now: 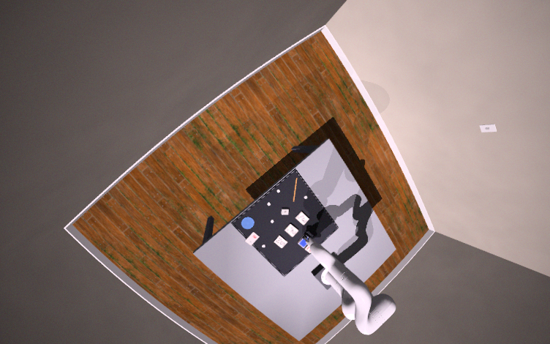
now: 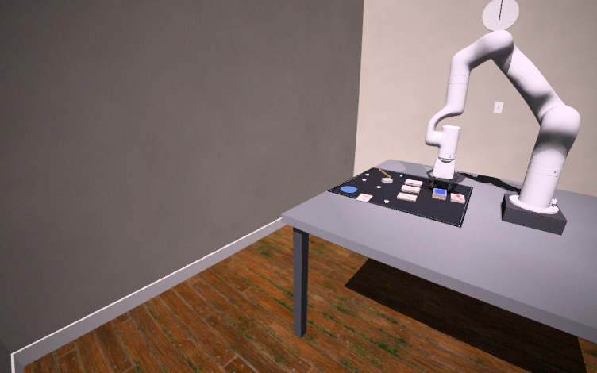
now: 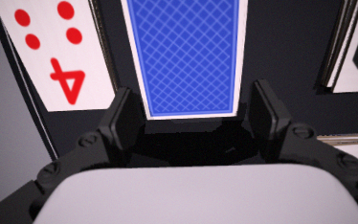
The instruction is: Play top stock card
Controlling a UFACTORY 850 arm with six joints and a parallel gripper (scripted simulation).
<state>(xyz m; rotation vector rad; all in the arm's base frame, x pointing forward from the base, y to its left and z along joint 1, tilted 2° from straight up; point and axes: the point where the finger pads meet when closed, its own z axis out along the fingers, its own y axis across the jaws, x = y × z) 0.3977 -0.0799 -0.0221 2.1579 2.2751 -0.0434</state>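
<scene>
Now: the red 4 card 3 cm to the left of my hand and 2 cm below it. Round my hand: black card cloth: 17 cm ahead, 5 cm below, 2 cm to the left; then red 4: 9 cm behind, 3 cm to the left, 3 cm below; then black 2: 15 cm ahead, 3 cm to the left, 3 cm below.
</scene>
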